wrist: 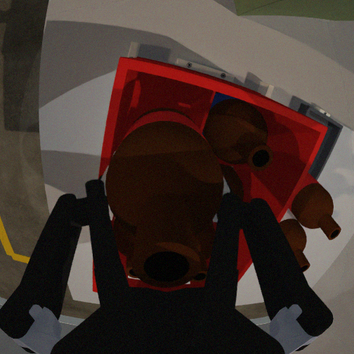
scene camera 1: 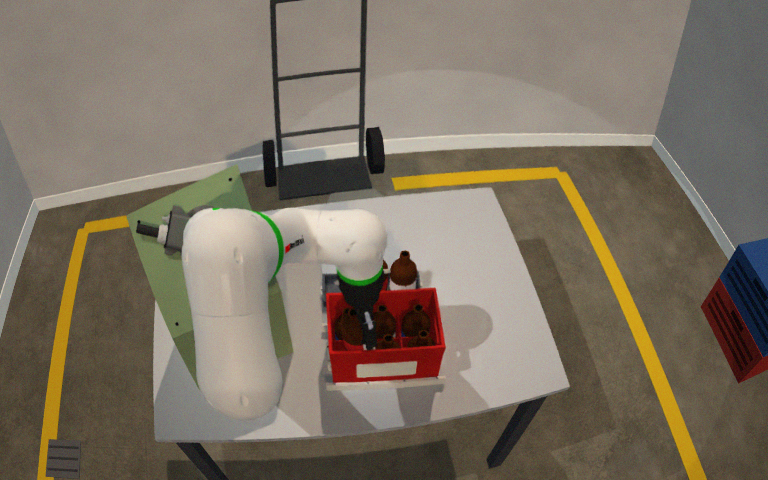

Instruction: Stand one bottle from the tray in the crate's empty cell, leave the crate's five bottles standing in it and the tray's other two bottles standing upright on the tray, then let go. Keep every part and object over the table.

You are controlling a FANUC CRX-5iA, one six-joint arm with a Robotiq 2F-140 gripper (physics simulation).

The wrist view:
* gripper: 163,165
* brown bottle: 164,184
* white-label bottle: 296,236
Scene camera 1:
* gripper: 365,341
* white-label bottle: 403,275
